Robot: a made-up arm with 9 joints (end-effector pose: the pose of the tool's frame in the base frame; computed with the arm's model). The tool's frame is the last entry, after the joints. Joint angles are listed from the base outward.
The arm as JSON. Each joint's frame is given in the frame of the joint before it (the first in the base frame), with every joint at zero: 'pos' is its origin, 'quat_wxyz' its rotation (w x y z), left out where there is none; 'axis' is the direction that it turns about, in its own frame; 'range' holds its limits. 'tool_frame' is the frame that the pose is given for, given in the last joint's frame.
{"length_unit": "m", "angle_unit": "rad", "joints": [
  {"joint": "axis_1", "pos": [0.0, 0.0, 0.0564], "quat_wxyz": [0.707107, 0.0, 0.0, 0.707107], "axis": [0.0, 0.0, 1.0], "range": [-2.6, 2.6]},
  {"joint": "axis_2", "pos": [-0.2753, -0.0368, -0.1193], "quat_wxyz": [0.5, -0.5, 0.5, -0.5], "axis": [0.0, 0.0, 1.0], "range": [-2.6, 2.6]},
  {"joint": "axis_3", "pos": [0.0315, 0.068, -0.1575], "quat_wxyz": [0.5, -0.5, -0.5, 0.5], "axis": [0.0, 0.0, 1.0], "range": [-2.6, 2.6]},
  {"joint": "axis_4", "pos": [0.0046, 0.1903, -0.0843], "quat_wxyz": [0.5, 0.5, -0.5, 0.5], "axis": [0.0, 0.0, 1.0], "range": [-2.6, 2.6]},
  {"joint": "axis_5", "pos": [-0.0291, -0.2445, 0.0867], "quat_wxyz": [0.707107, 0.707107, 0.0, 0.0], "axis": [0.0, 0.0, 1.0], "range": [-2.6, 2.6]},
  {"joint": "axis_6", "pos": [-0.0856, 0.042, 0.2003], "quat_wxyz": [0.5, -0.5, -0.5, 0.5], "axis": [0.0, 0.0, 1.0], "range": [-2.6, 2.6]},
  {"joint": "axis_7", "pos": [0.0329, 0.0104, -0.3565], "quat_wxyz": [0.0, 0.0, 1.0, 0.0], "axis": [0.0, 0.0, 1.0], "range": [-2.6, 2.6]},
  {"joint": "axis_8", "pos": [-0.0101, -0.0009, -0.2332], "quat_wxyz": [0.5, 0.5, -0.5, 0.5], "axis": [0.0, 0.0, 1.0], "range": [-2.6, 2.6]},
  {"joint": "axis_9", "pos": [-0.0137, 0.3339, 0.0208], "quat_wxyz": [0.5, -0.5, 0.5, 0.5], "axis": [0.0, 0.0, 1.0], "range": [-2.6, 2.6]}
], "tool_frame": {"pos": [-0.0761, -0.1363, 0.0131], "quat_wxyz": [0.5, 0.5, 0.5, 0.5]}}
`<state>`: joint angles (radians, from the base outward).
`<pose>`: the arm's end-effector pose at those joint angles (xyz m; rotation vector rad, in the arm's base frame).
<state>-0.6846 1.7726 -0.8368 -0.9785 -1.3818 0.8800 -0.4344 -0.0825 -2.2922</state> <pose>-0.2873 -0.1194 -0.1101 0.6646 -1.3331 -2.2490</pose>
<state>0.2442 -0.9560 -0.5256 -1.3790 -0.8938 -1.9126 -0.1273 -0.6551 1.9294</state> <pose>1.0142 -0.2121 0.3331 0.3217 -0.0358 -1.6110</pose>
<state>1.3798 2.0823 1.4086 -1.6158 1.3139 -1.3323 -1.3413 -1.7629 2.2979</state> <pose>0.2969 -0.5598 -0.2930 2.3302 -0.1668 -1.2994</pose>
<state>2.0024 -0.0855 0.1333 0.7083 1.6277 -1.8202 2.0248 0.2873 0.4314</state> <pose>0.4607 0.0820 -0.1777 1.7156 0.7878 0.5981</pose>
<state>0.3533 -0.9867 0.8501 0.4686 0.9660 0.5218 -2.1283 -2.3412 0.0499</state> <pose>0.8222 -0.4001 -0.3289 0.8554 2.6584 -1.0245</pose>
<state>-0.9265 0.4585 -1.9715 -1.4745 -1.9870 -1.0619 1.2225 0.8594 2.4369</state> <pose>0.2328 -0.8260 -0.3039 0.8527 -0.5923 -2.6085</pose>
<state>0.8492 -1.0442 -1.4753 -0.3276 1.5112 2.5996 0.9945 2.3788 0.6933</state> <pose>0.3928 0.5426 -0.0202 -0.1580 -1.9043 0.0623</pose>
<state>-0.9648 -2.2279 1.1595 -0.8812 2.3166 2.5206 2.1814 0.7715 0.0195</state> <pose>-0.8815 0.0527 0.2095 -1.2310 2.1358 -0.7986</pose>
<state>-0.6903 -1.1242 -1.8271 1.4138 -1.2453 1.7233 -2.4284 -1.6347 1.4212</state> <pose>-0.0378 -0.6182 -0.5596 -2.3936 -0.7991 -0.3947</pose>
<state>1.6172 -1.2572 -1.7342 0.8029 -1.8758 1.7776 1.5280 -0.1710 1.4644</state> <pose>0.3584 0.3980 -0.3947 0.2663 1.6143 -1.2346</pose>
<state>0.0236 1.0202 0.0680 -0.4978 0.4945 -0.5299 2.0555 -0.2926 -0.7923</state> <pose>-0.3928 -0.7680 -0.4784 -1.9739 0.8238 1.4095</pose>
